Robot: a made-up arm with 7 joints. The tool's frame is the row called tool. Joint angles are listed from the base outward.
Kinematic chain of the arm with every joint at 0, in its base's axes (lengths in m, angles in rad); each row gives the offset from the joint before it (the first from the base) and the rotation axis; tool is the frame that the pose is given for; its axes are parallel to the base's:
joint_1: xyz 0 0 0 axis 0 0.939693 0.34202
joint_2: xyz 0 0 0 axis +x
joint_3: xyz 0 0 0 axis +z
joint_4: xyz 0.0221 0 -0.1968 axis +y
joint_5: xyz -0.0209 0 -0.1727 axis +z
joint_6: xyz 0 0 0 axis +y
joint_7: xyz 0 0 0 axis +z
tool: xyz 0 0 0
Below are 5 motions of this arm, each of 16 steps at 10 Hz.
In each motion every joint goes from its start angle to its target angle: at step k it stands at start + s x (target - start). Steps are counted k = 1, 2, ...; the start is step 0. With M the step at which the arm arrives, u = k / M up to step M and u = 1 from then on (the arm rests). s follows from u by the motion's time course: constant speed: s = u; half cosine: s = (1 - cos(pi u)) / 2; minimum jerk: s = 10 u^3 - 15 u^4 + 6 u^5.
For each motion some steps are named. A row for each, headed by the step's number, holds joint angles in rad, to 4 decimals.
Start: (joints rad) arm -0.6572 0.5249 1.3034 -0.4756 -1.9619 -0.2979 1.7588
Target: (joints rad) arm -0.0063 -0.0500 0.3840 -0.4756 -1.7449 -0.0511 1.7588
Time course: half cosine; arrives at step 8
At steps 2, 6, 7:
2: -0.5619 0.4407 1.1688 -0.4756 -1.9301 -0.2618 1.7588
6: -0.1016 0.0342 0.5186 -0.4756 -1.7767 -0.0872 1.7588
7: -0.0311 -0.0281 0.4190 -0.4756 -1.7532 -0.0605 1.7588

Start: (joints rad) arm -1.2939 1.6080 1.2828 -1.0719 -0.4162 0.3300 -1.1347
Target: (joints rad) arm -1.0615 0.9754 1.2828 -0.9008 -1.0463 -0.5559 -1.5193
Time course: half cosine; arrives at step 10
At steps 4, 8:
4: -1.2136 1.3894 1.2828 -1.0128 -0.6339 0.0239 -1.2676
8: -1.0837 1.0358 1.2828 -0.9171 -0.9861 -0.4713 -1.4826

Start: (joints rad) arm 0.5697 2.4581 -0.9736 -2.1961 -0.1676 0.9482 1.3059
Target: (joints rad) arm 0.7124 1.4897 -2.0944 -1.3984 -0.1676 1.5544 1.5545
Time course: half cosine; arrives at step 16
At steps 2, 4, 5, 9, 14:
2: 0.5751 2.4212 -1.0163 -2.1657 -0.1676 0.9713 1.3154
4: 0.5906 2.3163 -1.1377 -2.0793 -0.1676 1.0370 1.3423
5: 0.6014 2.2429 -1.2227 -2.0188 -0.1676 1.0829 1.3611
9: 0.6550 1.8794 -1.6433 -1.7194 -0.1676 1.3104 1.4544
14: 0.7070 1.5266 -2.0517 -1.4288 -0.1676 1.5313 1.5450

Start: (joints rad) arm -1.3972 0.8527 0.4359 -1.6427 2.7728 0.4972 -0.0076
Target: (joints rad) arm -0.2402 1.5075 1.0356 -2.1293 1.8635 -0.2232 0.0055
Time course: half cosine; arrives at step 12
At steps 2, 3, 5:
2: -1.3197 0.8966 0.4761 -1.6753 2.7119 0.4489 -0.0067
3: -1.2278 0.9486 0.5237 -1.7140 2.6396 0.3917 -0.0057
5: -0.9684 1.0954 0.6581 -1.8230 2.4358 0.2302 -0.0027

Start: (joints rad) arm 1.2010 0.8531 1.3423 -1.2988 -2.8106 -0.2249 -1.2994
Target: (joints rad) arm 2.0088 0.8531 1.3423 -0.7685 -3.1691 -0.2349 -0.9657
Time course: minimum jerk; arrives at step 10
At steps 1, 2, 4, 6, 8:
1: 1.2079 0.8531 1.3423 -1.2943 -2.8137 -0.2250 -1.2965
2: 1.2478 0.8531 1.3423 -1.2681 -2.8314 -0.2255 -1.2801
4: 1.4574 0.8531 1.3423 -1.1305 -2.9244 -0.2281 -1.1935
6: 1.7524 0.8531 1.3423 -0.9368 -3.0553 -0.2317 -1.0716
8: 1.9620 0.8531 1.3423 -0.7992 -3.1483 -0.2343 -0.9850

